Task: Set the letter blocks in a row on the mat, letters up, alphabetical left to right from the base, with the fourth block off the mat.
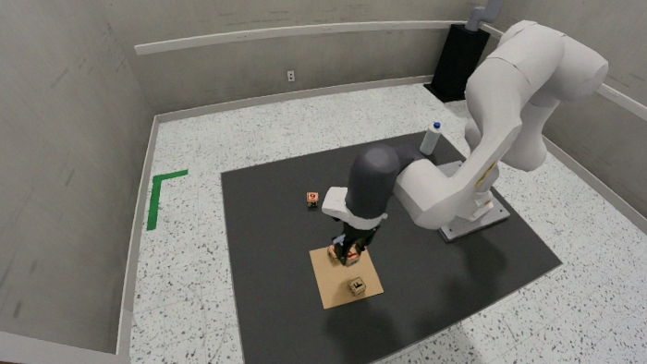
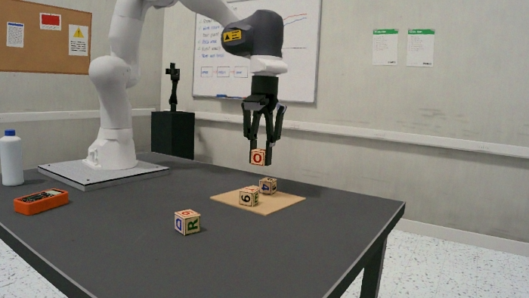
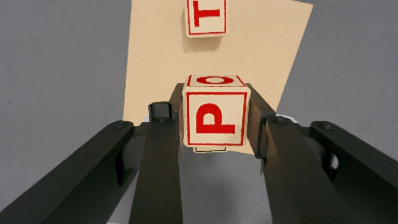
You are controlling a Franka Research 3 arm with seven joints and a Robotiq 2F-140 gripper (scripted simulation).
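The tan mat is 13 cm below my hand. The rest, counted from my hand: white bottle (63 cm behind, 45 cm to the right, 6 cm below); then orange meter (35 cm behind, 47 cm to the right, 12 cm below); then T block (1 cm ahead, 7 cm to the right, 11 cm below).
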